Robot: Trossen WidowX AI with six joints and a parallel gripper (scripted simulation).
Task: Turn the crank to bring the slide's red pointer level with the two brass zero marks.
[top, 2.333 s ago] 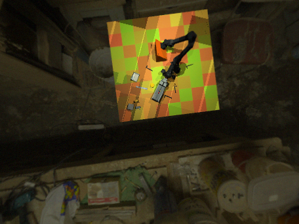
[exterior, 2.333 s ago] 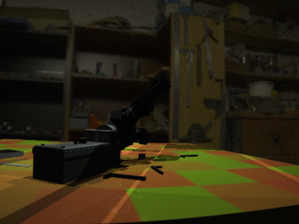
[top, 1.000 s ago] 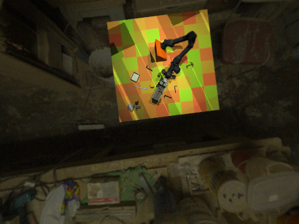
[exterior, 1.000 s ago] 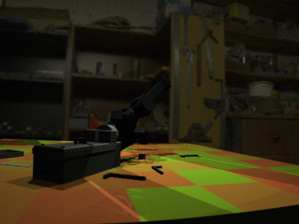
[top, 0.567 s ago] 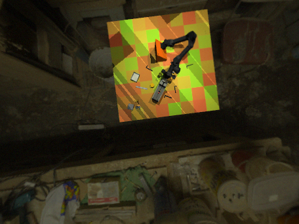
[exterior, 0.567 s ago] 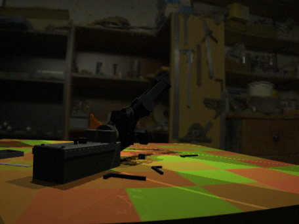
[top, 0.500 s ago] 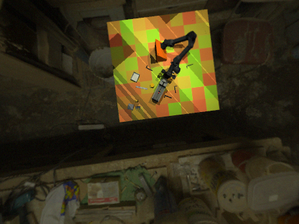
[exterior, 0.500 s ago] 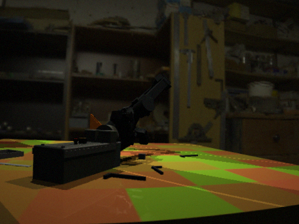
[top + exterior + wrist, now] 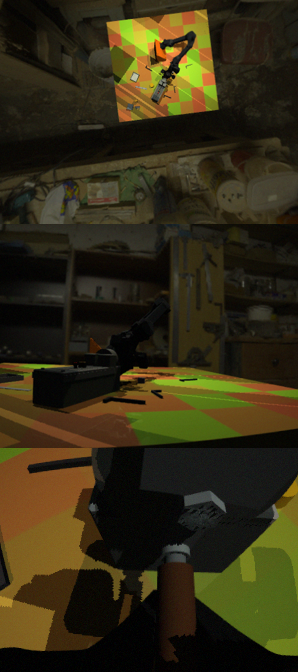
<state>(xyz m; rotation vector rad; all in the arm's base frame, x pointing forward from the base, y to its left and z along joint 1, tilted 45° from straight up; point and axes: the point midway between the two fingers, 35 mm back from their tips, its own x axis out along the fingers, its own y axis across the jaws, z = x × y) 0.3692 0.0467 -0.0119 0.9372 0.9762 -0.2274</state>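
The brown crank handle lies 3 cm above my gripper tip, 1 cm to the left of it and 1 cm behind it. Also, from my gripper tip: yellow disc 17 cm to the right, 4 cm ahead, 2 cm below; red pointer 16 cm ahead, 11 cm to the right, 5 cm above; small cube 11 cm to the left, 9 cm behind, 2 cm below.
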